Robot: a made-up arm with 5 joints.
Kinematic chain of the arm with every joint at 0, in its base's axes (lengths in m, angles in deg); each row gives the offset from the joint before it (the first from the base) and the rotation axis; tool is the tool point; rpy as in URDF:
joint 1: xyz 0.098 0 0.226 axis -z
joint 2: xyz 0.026 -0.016 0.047 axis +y
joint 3: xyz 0.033 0 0.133 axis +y
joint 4: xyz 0.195 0 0.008 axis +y
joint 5: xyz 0.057 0.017 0 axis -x
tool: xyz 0 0 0 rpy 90 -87.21 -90
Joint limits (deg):
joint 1: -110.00..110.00
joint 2: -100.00..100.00
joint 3: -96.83..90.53
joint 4: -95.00..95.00
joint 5: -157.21..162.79
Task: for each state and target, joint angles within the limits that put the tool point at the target. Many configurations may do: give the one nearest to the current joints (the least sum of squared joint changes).
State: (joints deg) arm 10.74 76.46 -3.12 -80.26 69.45
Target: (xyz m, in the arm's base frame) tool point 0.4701 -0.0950 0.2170
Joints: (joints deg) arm 14.47 69.25 -37.51 -56.10 69.45
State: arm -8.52 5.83 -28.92 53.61 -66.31
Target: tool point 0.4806 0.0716 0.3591
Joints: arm -10.45 44.40 -51.52 25.47 -66.31
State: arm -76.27 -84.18 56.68 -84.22 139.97
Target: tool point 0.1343 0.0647 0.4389
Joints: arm -59.93 -82.25 66.93 -85.24 139.97
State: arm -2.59 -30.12 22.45 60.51 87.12
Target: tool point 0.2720 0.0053 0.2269
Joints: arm -1.42 -7.78 50.82 61.80 87.12
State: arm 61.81 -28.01 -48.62 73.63 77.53
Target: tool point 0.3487 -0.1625 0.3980
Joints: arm 33.14 10.66 -23.30 74.14 77.53
